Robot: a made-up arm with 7 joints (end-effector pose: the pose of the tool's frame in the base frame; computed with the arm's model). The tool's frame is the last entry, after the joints.
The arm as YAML. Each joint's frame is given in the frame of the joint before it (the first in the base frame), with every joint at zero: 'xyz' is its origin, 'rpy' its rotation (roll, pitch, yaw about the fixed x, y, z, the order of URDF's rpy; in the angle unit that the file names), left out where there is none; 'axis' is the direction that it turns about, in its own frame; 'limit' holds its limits. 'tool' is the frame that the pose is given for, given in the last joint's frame.
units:
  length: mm
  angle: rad
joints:
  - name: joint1
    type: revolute
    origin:
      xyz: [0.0, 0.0, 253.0]
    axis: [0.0, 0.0, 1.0]
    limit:
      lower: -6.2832
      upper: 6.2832
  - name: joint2
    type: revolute
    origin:
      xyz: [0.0, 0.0, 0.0]
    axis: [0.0, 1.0, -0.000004]
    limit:
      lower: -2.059
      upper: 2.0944
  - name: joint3
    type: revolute
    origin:
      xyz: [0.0, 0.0, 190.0]
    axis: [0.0, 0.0, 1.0]
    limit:
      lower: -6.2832
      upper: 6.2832
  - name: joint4
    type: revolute
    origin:
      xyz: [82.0, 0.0, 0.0]
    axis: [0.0, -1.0, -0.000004]
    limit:
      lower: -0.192
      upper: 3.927
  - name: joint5
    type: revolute
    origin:
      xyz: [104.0, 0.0, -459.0]
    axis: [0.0, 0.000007, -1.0]
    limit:
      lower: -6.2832
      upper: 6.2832
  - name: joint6
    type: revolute
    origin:
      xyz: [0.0, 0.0, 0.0]
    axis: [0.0, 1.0, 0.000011]
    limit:
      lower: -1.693
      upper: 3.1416
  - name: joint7
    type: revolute
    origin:
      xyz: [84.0, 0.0, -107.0]
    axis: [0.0, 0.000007, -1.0]
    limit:
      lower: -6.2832
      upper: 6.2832
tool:
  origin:
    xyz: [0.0, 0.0, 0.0]
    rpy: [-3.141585, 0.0, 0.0]
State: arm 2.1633 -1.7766 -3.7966 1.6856 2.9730 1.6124 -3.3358
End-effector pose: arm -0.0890 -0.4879 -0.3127 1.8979 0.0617 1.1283
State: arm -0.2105 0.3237 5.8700 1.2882 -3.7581 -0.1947 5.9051
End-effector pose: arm 0.4534 -0.4046 0.1353 -0.4888 2.4860 -1.0173
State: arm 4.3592 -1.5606 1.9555 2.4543 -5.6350 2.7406 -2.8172
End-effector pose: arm 0.4304 0.3760 0.0697 -0.1156 -1.8386 1.2635
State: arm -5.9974 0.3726 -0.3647 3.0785 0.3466 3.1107 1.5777
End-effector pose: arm 0.2693 0.0773 0.7290 2.2233 -1.7157 -0.3608
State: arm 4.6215 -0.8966 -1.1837 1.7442 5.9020 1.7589 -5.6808
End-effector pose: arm -0.5587 0.1490 0.5663 -0.6309 -2.9075 0.8337
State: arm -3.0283 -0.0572 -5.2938 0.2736 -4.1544 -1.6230 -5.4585
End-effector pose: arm -0.1896 -0.1667 0.1123 -1.4329 -0.7973 0.0702
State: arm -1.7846 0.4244 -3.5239 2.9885 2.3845 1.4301 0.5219
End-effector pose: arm -0.1229 -0.2770 0.9605 0.0128 -1.5167 0.4022
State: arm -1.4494 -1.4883 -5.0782 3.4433 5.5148 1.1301 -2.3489
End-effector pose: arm -0.2400 0.7012 0.2995 -0.6203 0.0956 -0.2743
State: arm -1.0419 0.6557 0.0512 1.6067 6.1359 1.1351 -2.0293
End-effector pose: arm 0.3635 -0.5728 0.0519 -2.5204 -1.5545 0.1579
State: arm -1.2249 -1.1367 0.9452 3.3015 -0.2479 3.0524 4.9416
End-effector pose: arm -0.1675 0.4522 0.5042 1.6386 0.8308 0.0974
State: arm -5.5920 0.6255 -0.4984 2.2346 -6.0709 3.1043 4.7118
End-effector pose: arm 0.4852 0.2050 0.4104 -1.1961 -1.5142 1.3992
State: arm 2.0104 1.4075 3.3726 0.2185 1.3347 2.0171 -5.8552
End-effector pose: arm 0.2967 -0.1961 0.4286 -1.6570 1.1369 -0.0111
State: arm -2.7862 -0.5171 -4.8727 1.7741 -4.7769 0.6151 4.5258
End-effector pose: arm 0.3226 -0.5567 0.6656 1.8189 0.0619 1.1582
